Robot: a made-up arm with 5 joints.
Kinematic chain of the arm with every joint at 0, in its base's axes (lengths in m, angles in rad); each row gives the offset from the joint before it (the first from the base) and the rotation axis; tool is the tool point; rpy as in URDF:
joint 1: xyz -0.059 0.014 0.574 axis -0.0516 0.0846 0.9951
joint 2: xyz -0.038 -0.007 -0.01 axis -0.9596 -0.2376 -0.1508
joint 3: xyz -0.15 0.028 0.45 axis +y
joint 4: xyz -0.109 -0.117 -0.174 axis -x
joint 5: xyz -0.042 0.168 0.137 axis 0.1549 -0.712 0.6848
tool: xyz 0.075 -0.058 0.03 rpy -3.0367 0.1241 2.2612
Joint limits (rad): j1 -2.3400..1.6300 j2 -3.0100..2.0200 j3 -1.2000..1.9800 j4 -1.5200..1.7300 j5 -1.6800..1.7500
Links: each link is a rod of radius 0.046 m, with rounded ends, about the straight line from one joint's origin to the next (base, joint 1, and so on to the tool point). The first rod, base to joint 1, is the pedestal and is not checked.
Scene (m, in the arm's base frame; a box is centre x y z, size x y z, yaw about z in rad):
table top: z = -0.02
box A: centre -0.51 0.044 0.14 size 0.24 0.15 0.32 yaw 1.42
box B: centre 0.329 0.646 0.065 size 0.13 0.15 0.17 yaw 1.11
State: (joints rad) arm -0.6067 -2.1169 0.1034 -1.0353 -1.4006
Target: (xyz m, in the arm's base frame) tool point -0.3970 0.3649 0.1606
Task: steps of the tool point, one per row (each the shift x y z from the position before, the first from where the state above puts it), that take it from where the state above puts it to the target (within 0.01 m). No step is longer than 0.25 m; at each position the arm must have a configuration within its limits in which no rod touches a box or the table.
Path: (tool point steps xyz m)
1: -0.0745 -0.0500 0.0973
2: -0.0725 -0.0117 0.1217
3: -0.0584 0.0296 0.1374
4: -0.0325 0.0690 0.1427
5: 0.0035 0.1019 0.1369
6: 0.0461 0.1240 0.1195
7: -0.0687 0.0222 -0.1347
8: -0.0290 0.0662 -0.1621
9: 0.0308 0.0901 -0.1722
10: 0.0977 0.0860 -0.1644
11: 0.1564 0.0531 -0.1400

